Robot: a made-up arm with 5 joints. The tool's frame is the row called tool.
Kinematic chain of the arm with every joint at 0, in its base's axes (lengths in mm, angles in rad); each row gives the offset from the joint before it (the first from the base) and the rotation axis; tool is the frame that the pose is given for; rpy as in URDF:
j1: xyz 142 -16 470 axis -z
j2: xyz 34 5 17 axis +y
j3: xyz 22 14 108 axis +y
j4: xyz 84 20 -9 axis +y
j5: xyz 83 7 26 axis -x
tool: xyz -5 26 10 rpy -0.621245 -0.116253 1.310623
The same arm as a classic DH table. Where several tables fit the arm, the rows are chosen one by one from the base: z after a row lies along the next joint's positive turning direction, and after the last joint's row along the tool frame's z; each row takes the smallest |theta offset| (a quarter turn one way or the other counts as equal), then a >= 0, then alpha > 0; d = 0 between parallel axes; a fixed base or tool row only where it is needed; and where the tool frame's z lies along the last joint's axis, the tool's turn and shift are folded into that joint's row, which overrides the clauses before.
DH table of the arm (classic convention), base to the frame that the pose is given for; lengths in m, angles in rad. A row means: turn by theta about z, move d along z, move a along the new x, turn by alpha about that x. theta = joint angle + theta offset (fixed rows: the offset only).
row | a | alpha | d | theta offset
base (fixed) | 0.1429 | 3.1416 | 0.0000 | -0.1122
j1 | 0.0340 | 1.5708 | -0.4870 | -0.1122
j2 | 0.1102 | 0.0000 | 0.0000 | -1.3698
j3 | 0.0845 | 0.0000 | 0.0000 | 1.4766
j4 | -0.0260 | -1.5708 | 0.0460 | 1.4641
j5 | 0.0252 | 0.9438 | -0.0866 | -1.4984
tool (fixed) | 0.0000 | 0.0000 | 0.0146 | -0.3210

